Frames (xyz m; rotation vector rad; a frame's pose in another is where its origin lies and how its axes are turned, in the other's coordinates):
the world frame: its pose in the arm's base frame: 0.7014 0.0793 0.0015 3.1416 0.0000 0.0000
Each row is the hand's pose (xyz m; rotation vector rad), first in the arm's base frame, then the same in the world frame.
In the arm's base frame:
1: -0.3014 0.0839 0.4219 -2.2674 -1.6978 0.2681
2: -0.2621 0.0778 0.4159 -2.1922 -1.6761 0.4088
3: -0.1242 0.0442 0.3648 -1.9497 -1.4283 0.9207
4: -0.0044 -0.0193 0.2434 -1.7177 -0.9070 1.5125
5: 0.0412 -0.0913 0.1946 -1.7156 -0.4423 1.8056
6: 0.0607 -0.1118 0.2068 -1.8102 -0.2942 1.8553
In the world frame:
1: -1.0028 -0.0046 -0.4204 0.3180 -0.2008 -1.2715
2: -0.9635 0.0015 -0.4144 0.3792 -0.3125 -1.2813
3: -0.8256 0.0351 -0.3633 0.6047 -0.7553 -1.1717
4: -0.7058 0.0986 -0.2419 0.7550 -1.3118 -0.7866
5: -0.6602 0.1706 -0.1931 0.6852 -1.5483 -0.3793
6: -0.6407 0.1911 -0.2053 0.5935 -1.5467 -0.2453

